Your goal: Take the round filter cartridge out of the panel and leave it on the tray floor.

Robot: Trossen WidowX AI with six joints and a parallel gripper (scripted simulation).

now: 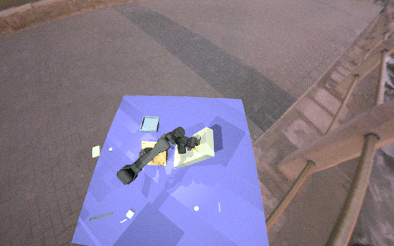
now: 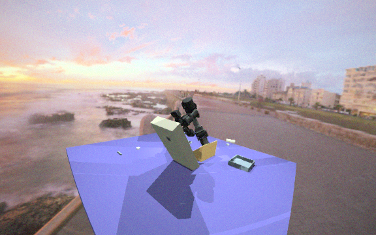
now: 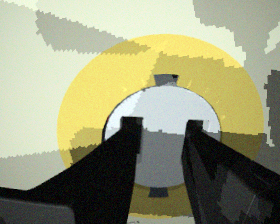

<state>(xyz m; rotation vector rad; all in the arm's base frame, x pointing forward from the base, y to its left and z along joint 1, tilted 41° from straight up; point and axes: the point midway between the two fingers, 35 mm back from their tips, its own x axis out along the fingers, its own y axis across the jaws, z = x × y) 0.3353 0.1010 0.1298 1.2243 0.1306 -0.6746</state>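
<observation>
Now: the round filter cartridge 1 cm ahead of my gripper tip and 1 cm below it. Round my gripper tip: service panel: 4 cm behind, 8 cm below; then light-blue tray: 42 cm behind, 29 cm to the left, 22 cm below; then thin stick: 16 cm ahead, 37 cm to the right, 23 cm below.
</observation>
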